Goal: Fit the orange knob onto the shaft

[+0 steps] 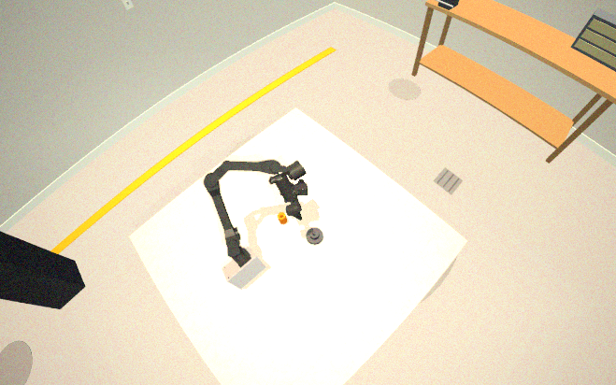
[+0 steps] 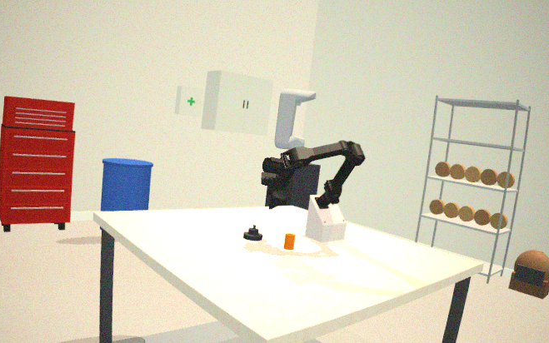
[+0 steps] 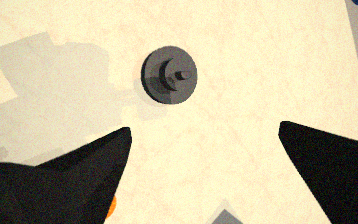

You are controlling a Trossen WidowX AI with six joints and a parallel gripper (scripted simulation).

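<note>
Right now my gripper tip is 40 mm past the orange knob, 100 mm to the right of it and 150 mm above it. Round my gripper tip: dark shaft (10 mm ahead, 70 mm to the right, 150 mm below).
</note>
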